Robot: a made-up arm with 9 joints. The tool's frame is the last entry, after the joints. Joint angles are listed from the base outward.
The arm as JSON. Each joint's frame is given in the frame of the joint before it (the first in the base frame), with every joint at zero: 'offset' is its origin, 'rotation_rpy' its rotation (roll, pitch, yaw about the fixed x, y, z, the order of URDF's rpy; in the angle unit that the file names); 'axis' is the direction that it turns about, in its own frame. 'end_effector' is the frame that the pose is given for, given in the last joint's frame.
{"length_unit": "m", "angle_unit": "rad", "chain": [
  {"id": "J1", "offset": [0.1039, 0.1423, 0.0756], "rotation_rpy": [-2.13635, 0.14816, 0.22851], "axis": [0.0, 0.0, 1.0]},
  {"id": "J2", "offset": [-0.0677, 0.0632, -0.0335], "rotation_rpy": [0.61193, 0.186, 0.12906], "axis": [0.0, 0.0, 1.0]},
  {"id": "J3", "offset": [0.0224, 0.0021, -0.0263], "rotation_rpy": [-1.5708, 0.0, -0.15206], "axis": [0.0, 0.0, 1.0]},
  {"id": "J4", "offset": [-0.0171, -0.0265, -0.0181], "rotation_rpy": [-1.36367, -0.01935, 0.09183], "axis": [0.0, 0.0, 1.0]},
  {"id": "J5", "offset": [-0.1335, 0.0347, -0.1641], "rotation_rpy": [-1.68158, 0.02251, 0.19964], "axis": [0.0, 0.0, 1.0]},
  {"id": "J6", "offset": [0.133, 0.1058, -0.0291], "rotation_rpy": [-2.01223, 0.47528, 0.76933], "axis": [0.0, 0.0, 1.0]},
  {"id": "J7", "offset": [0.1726, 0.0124, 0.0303], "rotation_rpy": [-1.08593, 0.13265, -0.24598], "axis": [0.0, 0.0, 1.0]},
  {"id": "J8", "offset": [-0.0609, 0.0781, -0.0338], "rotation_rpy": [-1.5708, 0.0, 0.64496], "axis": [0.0, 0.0, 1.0]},
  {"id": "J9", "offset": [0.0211, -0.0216, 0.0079], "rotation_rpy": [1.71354, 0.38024, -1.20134], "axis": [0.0, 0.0, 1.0]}
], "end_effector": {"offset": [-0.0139, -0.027, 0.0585], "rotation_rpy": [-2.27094, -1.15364, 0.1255]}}
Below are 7 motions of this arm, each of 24 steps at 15 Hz.
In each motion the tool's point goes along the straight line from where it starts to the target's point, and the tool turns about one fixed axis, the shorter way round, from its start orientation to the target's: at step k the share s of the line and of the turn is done. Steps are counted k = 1, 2, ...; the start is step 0. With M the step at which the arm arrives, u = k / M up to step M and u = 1 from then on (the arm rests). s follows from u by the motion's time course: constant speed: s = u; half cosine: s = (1 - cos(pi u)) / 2; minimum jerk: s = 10 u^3 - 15 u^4 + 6 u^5.
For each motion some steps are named. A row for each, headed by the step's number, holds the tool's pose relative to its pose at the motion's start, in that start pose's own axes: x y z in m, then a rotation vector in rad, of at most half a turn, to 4 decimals.
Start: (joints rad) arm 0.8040 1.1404 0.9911 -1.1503 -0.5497 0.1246 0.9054 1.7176 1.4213
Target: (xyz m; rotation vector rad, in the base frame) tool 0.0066 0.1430 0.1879 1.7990 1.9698 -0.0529
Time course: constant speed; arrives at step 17
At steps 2, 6, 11, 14, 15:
2: 0.0280 0.0184 0.0021 0.0968 -0.0877 -0.1346
6: 0.0840 0.0553 0.0064 0.2905 -0.2630 -0.4039
11: 0.1540 0.1014 0.0116 0.5326 -0.4822 -0.7405
14: 0.1959 0.1291 0.0148 0.6778 -0.6137 -0.9425
15: 0.2099 0.1383 0.0159 0.7262 -0.6575 -1.0098

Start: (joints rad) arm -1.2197 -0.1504 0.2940 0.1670 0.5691 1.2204 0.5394 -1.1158 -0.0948
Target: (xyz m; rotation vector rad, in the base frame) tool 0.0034 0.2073 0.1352 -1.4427 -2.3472 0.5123
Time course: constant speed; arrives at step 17
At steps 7, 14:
7: -0.0592 -0.0110 0.0103 0.0815 0.1520 -0.0542
14: -0.1184 -0.0220 0.0206 0.1631 0.3039 -0.1085

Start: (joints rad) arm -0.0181 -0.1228 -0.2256 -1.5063 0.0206 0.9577 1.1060 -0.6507 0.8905
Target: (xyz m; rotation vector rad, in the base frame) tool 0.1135 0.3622 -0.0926 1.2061 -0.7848 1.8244
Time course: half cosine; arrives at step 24
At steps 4, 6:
4: -0.0138 -0.0131 -0.0035 -0.0372 -0.0555 -0.0029
6: -0.0301 -0.0286 -0.0077 -0.0814 -0.1214 -0.0064

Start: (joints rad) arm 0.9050 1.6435 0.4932 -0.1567 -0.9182 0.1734 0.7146 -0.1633 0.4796
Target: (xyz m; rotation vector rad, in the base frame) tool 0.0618 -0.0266 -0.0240 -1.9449 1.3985 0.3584
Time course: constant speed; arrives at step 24
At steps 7, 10, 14, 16, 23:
7: -0.0626 -0.0344 0.0119 -0.1583 0.4771 -0.4083
10: -0.0894 -0.0491 0.0170 -0.2261 0.6816 -0.5833
14: -0.1252 -0.0688 0.0238 -0.3165 0.9543 -0.8166
16: -0.1431 -0.0786 0.0272 -0.3617 1.0906 -0.9332
23: -0.2057 -0.1130 0.0391 -0.5200 1.5677 -1.3415

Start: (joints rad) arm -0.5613 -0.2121 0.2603 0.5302 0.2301 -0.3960 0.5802 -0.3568 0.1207
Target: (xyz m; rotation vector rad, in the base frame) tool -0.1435 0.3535 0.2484 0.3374 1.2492 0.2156
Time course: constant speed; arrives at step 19
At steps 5, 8, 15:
5: -0.0252 -0.0265 -0.0411 -0.1588 -0.0998 -0.0713
8: -0.0404 -0.0424 -0.0657 -0.2541 -0.1597 -0.1140
15: -0.0757 -0.0795 -0.1232 -0.4765 -0.2994 -0.2138

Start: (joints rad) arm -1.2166 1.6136 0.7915 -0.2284 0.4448 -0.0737 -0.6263 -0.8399 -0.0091
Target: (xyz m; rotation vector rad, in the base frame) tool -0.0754 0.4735 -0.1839 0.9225 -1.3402 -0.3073
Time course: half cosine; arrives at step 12
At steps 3, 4, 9, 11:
3: 0.0170 0.0461 0.0040 -0.1702 0.0523 -0.1021
4: 0.0290 0.0786 0.0068 -0.2905 0.0893 -0.1743
9: 0.0989 0.2685 0.0231 -0.9917 0.3048 -0.5952
11: 0.1139 0.3092 0.0266 -1.1421 0.3511 -0.6854

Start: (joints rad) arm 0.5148 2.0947 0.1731 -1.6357 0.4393 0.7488 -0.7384 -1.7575 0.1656
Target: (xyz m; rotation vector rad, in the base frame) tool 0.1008 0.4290 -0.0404 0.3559 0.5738 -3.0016
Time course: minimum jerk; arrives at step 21
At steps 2, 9, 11, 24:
2: 0.0002 0.0002 -0.0001 0.0034 -0.0055 -0.0019
9: 0.0104 0.0097 -0.0065 0.1687 -0.2705 -0.0917
11: 0.0154 0.0143 -0.0095 0.2497 -0.4003 -0.1358
24: 0.0283 0.0263 -0.0175 0.4585 -0.7352 -0.2493

